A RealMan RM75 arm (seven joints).
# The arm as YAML. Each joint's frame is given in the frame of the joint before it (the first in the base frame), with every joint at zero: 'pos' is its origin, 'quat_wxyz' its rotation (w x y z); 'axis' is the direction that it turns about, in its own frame. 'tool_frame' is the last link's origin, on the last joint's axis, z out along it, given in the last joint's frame.
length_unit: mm
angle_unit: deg
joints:
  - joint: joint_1
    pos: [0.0, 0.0, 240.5]
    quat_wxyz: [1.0, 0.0, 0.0, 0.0]
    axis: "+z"
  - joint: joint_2
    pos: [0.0, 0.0, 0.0]
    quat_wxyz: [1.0, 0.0, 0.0, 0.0]
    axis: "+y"
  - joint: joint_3
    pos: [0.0, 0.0, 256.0]
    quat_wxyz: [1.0, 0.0, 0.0, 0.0]
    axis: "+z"
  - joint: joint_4
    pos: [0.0, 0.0, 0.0]
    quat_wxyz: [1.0, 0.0, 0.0, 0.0]
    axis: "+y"
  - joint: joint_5
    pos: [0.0, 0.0, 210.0]
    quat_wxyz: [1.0, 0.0, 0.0, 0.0]
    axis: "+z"
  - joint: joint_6
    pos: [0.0, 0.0, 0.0]
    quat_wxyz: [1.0, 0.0, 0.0, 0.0]
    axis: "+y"
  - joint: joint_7
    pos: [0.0, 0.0, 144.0]
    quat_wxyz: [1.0, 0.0, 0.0, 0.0]
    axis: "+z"
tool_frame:
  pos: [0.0, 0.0, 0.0]
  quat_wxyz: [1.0, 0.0, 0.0, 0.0]
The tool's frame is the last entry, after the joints.
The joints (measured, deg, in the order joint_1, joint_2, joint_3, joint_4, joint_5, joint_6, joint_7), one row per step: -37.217, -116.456, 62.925, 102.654, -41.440, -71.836, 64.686; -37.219, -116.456, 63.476, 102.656, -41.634, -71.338, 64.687; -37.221, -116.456, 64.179, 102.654, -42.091, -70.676, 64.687; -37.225, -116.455, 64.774, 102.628, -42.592, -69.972, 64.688; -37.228, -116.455, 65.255, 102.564, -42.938, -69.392, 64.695; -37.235, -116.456, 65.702, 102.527, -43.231, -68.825, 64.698; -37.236, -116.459, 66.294, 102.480, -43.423, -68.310, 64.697; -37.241, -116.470, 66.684, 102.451, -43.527, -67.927, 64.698; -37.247, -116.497, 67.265, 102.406, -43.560, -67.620, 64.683; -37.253, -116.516, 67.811, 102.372, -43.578, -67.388, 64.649; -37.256, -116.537, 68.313, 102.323, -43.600, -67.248, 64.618; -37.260, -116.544, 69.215, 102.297, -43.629, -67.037, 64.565; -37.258, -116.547, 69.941, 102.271, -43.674, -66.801, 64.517; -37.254, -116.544, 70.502, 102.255, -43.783, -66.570, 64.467; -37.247, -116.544, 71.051, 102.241, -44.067, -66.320, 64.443
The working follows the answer.
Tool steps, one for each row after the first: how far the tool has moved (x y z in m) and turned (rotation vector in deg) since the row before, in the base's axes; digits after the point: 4 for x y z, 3 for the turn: 0.0023, 0.0000, -0.0017, -0.072, -0.026, -0.529; 0.0033, -0.0002, -0.0023, -0.188, -0.197, -0.777; 0.0031, -0.0001, -0.0019, -0.118, -0.313, -0.740; 0.0023, 0.0000, -0.0016, -0.082, -0.222, -0.538; 0.0022, 0.0000, -0.0013, -0.028, -0.204, -0.513; 0.0021, -0.0001, -0.0020, -0.129, -0.042, -0.493; 0.0015, 0.0000, -0.0013, -0.041, -0.039, -0.336; 0.0016, -0.0002, -0.0024, -0.223, 0.119, -0.341; 0.0014, -0.0003, -0.0023, -0.245, 0.135, -0.290; 0.0011, -0.0003, -0.0023, -0.301, 0.150, -0.226; 0.0021, -0.0008, -0.0039, -0.515, 0.323, -0.439; 0.0017, -0.0006, -0.0030, -0.377, 0.211, -0.372; 0.0015, -0.0005, -0.0023, -0.294, 0.081, -0.326; 0.0018, -0.0007, -0.0024, -0.371, -0.043, -0.407
Tool pose at each row, in the base's axes (x y z in m, rotation vector in deg; rounded; the steps above come from the unrounded poses): -0.0583, 0.3992, 0.1451, -126.005, 9.901, -2.824; -0.0560, 0.3992, 0.1433, -126.034, 10.469, -3.154; -0.0527, 0.3990, 0.1410, -126.143, 11.215, -3.822; -0.0495, 0.3989, 0.1391, -126.172, 11.857, -4.591; -0.0473, 0.3989, 0.1376, -126.187, 12.326, -5.143; -0.0451, 0.3989, 0.1362, -126.150, 12.778, -5.654; -0.0429, 0.3988, 0.1342, -126.228, 13.298, -5.991; -0.0415, 0.3988, 0.1329, -126.233, 13.646, -6.225; -0.0399, 0.3985, 0.1305, -126.433, 14.087, -6.314; -0.0384, 0.3982, 0.1282, -126.660, 14.482, -6.360; -0.0373, 0.3979, 0.1260, -126.951, 14.814, -6.363; -0.0352, 0.3971, 0.1221, -127.449, 15.479, -6.324; -0.0335, 0.3965, 0.1190, -127.803, 16.009, -6.350; -0.0320, 0.3959, 0.1167, -128.065, 16.417, -6.484; -0.0301, 0.3952, 0.1144, -128.379, 16.852, -6.812

